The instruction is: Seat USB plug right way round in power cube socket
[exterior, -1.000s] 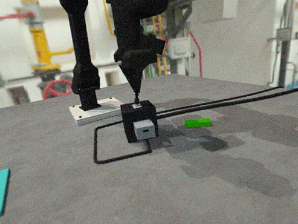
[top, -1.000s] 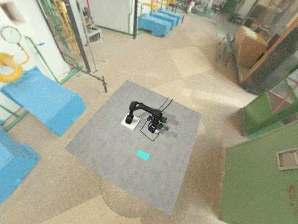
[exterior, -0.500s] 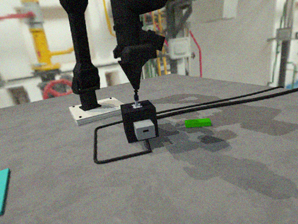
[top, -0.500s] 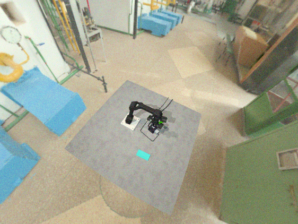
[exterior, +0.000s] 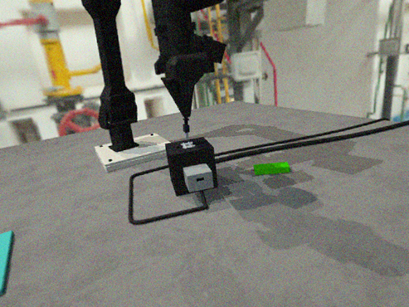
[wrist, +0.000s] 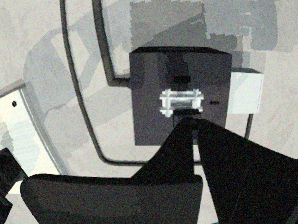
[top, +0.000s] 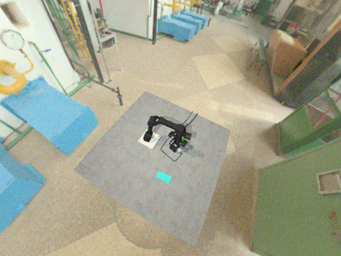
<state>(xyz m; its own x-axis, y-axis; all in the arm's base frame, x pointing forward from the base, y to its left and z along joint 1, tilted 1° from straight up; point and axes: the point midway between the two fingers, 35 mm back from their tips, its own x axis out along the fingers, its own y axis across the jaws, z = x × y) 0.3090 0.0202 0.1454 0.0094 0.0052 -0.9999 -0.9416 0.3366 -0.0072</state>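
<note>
My gripper tip is now 6 cm above the white-rimmed socket and 1 cm to the left of it. Round my gripper tip: teal card (33 cm to the right, 12 cm below); then black USB plug (2 cm below); then green block (13 cm to the left, 12 cm below, 7 cm ahead).
</note>
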